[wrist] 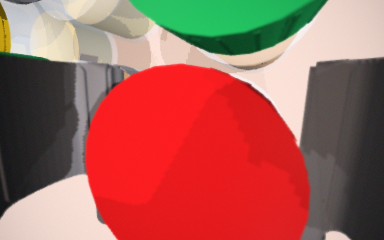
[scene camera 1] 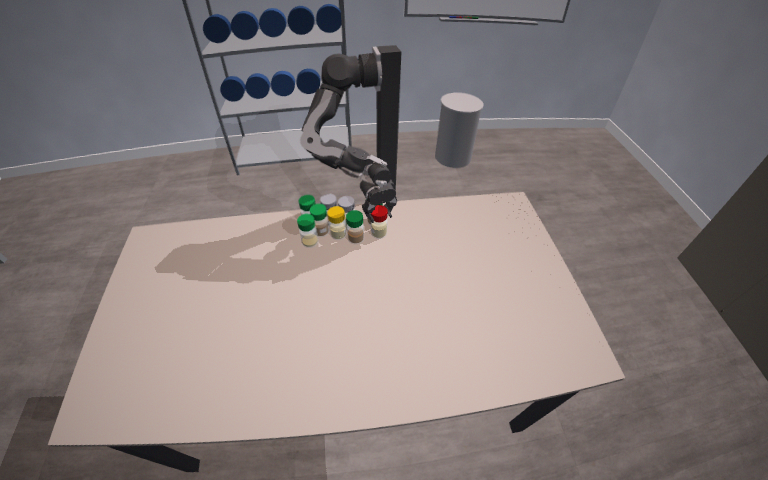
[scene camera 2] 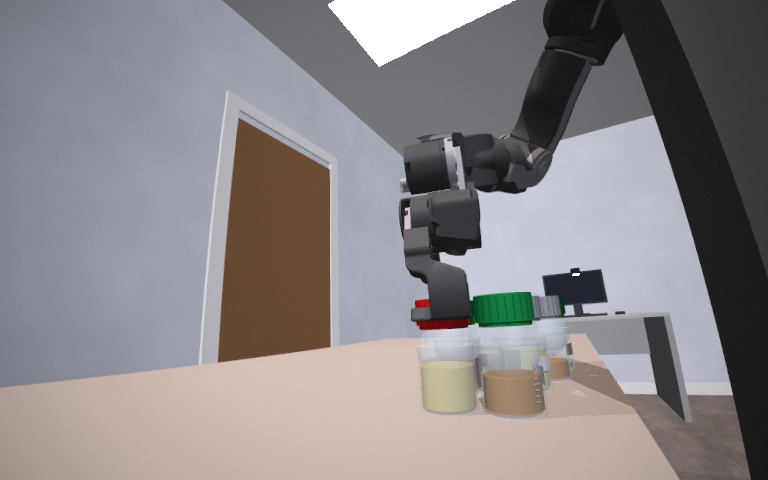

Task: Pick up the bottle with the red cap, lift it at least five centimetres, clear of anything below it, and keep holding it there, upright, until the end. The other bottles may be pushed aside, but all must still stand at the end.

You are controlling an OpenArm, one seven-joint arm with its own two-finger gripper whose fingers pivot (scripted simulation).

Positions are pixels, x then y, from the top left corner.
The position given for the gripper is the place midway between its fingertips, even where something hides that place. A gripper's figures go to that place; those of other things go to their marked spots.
Scene:
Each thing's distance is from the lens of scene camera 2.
gripper [scene camera 2: 443,319]: 0.33 m
green-capped bottle [scene camera 2: 512,378]: 0.29 m
black post [scene camera 2: 697,70]: 0.27 m

